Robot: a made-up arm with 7 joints.
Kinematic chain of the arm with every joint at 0, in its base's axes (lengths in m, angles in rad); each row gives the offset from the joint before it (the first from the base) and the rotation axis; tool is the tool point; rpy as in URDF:
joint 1: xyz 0 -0.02 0.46 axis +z
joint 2: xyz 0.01 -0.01 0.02 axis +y
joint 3: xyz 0 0.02 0.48 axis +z
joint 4: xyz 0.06 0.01 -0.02 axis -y
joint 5: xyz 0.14 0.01 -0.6 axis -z
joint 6: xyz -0.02 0 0 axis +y
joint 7: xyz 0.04 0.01 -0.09 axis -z
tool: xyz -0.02 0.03 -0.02 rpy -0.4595 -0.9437 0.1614
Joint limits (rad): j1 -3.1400..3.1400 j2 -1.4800..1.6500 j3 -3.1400..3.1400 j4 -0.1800..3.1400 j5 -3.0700..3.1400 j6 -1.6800..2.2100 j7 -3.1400..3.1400
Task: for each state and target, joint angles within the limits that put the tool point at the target. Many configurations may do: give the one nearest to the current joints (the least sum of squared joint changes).
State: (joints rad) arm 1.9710 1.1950 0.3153 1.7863 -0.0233 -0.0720 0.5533
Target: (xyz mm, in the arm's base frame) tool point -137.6 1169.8 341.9
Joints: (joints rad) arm 1.5743 1.4795 0.2438 2.6240 0.2003 0.0806 0.8007
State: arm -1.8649 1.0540 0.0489 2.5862 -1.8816 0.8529 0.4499
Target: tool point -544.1 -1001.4 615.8
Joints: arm -2.0005 0.9824 -0.0281 2.2818 -1.8000 0.9897 0.3971
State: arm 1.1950 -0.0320 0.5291 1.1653 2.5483 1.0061 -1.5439
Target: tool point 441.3 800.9 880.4
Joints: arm 0.8163 0.3442 0.2121 1.5588 2.6361 0.9303 -1.5359
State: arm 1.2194 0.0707 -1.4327 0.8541 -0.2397 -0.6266 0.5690
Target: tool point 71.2 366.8 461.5
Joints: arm 1.8358 -0.4145 -0.8109 0.1334 -0.4500 -0.7986 0.5959
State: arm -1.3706 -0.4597 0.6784 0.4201 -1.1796 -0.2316 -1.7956
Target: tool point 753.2 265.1 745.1
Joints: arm -1.4584 -0.7652 1.4806 1.1659 -1.1803 -0.2664 -1.8492
